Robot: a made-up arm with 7 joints.
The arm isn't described. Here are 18 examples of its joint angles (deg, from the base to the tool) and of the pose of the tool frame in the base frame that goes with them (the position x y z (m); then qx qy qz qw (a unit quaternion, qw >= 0)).
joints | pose
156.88 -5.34 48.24 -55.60 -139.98 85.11 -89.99 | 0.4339 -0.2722 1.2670 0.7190 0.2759 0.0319 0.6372
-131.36 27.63 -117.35 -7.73 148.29 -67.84 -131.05 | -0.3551 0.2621 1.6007 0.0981 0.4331 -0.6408 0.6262
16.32 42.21 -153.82 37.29 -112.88 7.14 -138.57 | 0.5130 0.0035 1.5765 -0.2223 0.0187 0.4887 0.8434
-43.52 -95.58 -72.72 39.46 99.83 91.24 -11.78 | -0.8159 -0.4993 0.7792 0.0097 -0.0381 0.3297 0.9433
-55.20 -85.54 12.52 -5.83 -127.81 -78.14 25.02 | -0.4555 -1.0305 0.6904 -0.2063 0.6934 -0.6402 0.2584
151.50 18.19 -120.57 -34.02 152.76 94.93 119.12 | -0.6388 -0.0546 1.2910 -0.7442 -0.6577 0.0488 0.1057
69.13 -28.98 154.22 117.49 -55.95 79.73 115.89 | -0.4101 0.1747 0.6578 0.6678 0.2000 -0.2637 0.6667
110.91 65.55 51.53 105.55 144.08 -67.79 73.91 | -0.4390 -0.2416 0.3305 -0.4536 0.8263 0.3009 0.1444
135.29 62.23 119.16 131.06 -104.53 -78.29 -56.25 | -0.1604 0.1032 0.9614 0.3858 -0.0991 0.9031 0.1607
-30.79 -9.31 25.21 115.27 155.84 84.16 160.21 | 0.4171 -0.1230 1.0916 0.0656 0.0462 0.4057 0.9105
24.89 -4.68 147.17 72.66 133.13 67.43 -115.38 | -0.5508 0.0644 1.3056 -0.2897 0.1187 0.9469 0.0728
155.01 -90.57 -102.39 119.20 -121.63 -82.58 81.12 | 0.3307 -0.2868 0.7196 0.2292 0.2997 -0.8855 0.2711
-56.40 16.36 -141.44 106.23 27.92 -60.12 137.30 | -0.4060 -0.1300 1.2056 -0.1629 -0.4263 0.5263 0.7174
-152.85 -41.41 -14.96 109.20 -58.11 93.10 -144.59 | -0.1745 -0.2044 1.0438 0.0185 -0.9532 0.1392 0.2678
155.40 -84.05 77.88 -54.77 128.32 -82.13 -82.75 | 1.0021 0.0805 0.7581 -0.1748 0.1383 0.6434 0.7323
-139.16 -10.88 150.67 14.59 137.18 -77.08 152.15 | 0.4186 -0.0732 1.5216 0.1226 0.5425 0.6889 0.4648
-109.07 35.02 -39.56 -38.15 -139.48 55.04 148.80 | 0.1392 0.2894 1.5600 0.2104 -0.4794 0.7738 0.3565
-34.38 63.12 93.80 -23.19 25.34 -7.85 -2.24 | 0.7174 0.7924 1.0378 -0.7365 0.1293 -0.2864 0.5991
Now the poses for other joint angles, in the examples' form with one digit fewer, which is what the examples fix.
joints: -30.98 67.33 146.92 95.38 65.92 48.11 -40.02
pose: 0.232 -0.126 1.191 0.382 0.248 -0.863 0.218
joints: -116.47 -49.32 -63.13 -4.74 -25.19 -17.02 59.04
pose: 0.504 -0.792 1.348 0.325 -0.475 0.811 0.102
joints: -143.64 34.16 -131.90 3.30 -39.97 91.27 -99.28
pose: -0.373 0.220 1.500 0.315 -0.092 0.587 0.740
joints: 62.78 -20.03 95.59 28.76 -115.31 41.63 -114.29
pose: -0.380 0.143 1.644 -0.078 -0.296 0.736 0.604
